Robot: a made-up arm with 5 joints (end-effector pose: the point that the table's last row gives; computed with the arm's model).
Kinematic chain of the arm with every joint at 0, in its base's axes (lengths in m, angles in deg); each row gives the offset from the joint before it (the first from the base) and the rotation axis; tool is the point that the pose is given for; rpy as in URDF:
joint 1: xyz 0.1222 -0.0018 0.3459 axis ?
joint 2: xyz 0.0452 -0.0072 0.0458 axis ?
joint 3: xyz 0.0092 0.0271 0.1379 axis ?
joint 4: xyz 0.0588 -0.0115 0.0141 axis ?
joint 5: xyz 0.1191 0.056 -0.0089 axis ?
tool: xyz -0.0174 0.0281 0.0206 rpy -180 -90 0
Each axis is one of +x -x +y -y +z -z.
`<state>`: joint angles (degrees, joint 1 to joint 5).
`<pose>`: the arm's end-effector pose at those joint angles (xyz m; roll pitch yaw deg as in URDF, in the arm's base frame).
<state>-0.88 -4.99 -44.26 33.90 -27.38</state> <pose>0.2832 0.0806 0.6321 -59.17 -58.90 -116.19</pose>
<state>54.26 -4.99 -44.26 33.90 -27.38</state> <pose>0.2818 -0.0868 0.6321 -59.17 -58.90 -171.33</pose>
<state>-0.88 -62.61 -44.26 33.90 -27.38</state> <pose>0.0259 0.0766 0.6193 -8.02 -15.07 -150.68</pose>
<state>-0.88 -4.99 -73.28 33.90 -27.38</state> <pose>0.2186 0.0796 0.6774 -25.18 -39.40 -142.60</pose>
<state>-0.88 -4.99 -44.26 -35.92 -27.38</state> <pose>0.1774 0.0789 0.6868 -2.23 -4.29 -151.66</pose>
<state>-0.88 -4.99 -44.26 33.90 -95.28</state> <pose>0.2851 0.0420 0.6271 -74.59 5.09 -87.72</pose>
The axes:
joint 1: -z
joint 2: +y
joint 3: +y
joint 4: +y
joint 5: -x

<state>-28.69 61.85 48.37 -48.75 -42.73</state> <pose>0.2941 0.1733 0.3113 -159.75 -20.54 -17.75</pose>
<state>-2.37 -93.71 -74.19 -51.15 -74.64</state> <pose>-0.0973 0.0411 0.3081 130.07 11.87 -77.81</pose>
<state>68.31 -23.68 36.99 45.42 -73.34</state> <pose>0.2200 -0.1049 0.4474 -149.81 -8.56 -143.96</pose>
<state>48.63 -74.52 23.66 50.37 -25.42</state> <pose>0.2110 0.0198 0.5145 -88.86 -64.58 -139.66</pose>
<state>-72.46 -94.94 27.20 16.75 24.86</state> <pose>0.0228 0.0106 0.5265 18.81 -34.83 -138.35</pose>
